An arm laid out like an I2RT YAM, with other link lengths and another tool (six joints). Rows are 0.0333 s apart.
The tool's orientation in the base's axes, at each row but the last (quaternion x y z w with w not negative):
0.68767 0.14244 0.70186 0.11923
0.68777 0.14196 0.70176 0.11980
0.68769 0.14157 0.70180 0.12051
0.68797 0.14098 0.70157 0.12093
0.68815 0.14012 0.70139 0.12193
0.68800 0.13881 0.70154 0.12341
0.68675 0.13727 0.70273 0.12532
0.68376 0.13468 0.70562 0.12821
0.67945 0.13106 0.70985 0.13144
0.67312 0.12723 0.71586 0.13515
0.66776 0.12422 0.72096 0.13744
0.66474 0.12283 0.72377 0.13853
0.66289 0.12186 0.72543 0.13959
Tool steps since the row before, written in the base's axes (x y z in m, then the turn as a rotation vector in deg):
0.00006 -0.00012 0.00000 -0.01 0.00 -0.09
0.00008 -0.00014 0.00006 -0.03 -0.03 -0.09
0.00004 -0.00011 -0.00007 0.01 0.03 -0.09
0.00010 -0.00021 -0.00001 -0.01 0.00 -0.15
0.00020 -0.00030 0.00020 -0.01 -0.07 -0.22
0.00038 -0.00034 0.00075 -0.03 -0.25 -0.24
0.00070 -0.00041 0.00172 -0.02 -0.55 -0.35
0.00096 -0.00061 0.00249 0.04 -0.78 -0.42
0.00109 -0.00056 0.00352 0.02 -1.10 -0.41
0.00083 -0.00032 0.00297 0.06 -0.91 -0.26
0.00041 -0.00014 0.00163 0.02 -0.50 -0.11
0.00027 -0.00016 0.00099 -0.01 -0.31 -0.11
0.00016 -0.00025 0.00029 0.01 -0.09 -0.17
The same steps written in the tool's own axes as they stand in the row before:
-0.00005 0.00011 0.00006 -0.08 -0.03 -0.01
0.00000 0.00015 0.00008 -0.09 -0.01 -0.03
-0.00011 0.00008 0.00004 -0.07 -0.06 0.01
-0.00009 0.00019 0.00009 -0.14 -0.05 -0.01
0.00007 0.00036 0.00019 -0.23 -0.02 -0.02
0.00057 0.00060 0.00038 -0.31 0.14 -0.04
0.00143 0.00102 0.00072 -0.53 0.38 -0.04
0.00206 0.00148 0.00102 -0.68 0.57 0.02
0.00302 0.00180 0.00123 -0.78 0.87 -0.01
0.00260 0.00136 0.00101 -0.58 0.75 0.04
0.00143 0.00071 0.00054 -0.29 0.43 0.01
0.00084 0.00050 0.00036 -0.21 0.25 -0.02
0.00016 0.00033 0.00019 -0.19 0.02 0.00

